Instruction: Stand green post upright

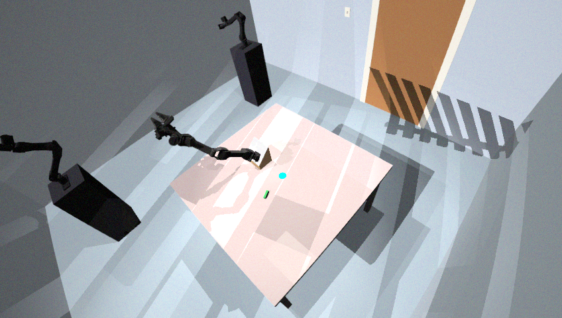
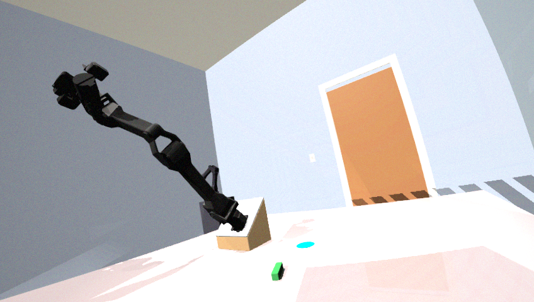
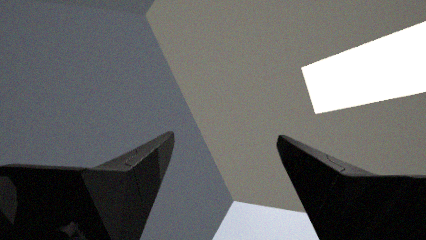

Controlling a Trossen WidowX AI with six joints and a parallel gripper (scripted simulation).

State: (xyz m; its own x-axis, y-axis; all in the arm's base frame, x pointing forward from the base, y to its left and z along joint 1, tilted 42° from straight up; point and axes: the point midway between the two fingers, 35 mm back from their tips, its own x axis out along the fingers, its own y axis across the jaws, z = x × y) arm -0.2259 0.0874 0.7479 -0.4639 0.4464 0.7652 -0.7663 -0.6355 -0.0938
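Right now the green post is 540 mm ahead of my gripper tip, 260 mm to the left of it and 710 mm below it. Also, from my gripper tip: cyan circle (520 mm ahead, 470 mm to the left, 720 mm below).
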